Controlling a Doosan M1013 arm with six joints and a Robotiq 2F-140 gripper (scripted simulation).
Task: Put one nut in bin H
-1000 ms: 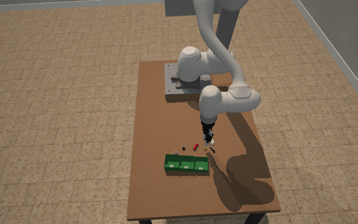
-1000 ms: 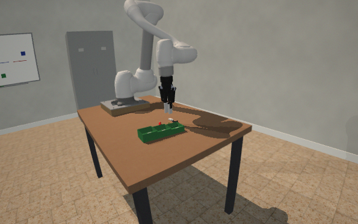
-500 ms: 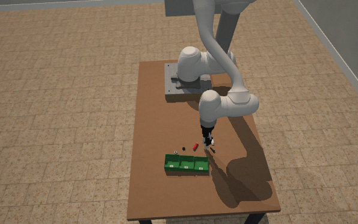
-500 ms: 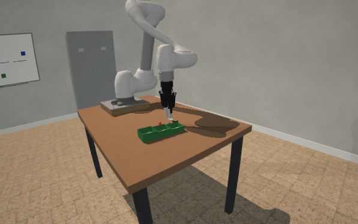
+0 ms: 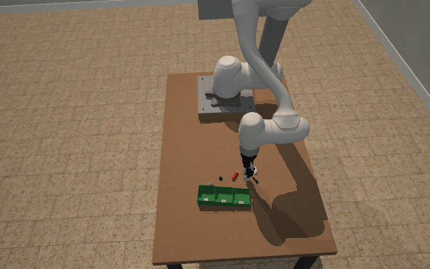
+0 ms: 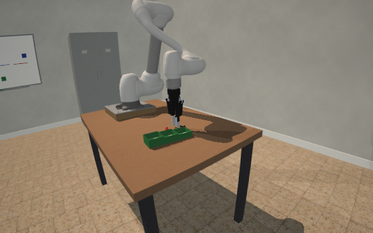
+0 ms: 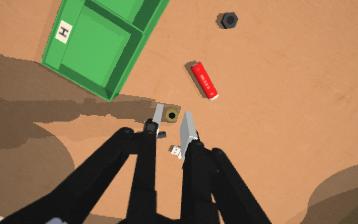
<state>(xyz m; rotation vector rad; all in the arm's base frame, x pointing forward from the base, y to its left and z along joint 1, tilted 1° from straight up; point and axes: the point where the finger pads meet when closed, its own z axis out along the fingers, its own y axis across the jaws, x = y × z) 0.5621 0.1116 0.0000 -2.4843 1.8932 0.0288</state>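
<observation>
The brass-coloured nut lies 4 cm below my hand. Also, from my hand: red cylinder: 1 cm behind, 6 cm to the right, 4 cm below; then white USB stick: 5 cm behind, 5 cm to the left, 5 cm below; then black bolt: 1 cm ahead, 5 cm to the left, 4 cm below.
</observation>
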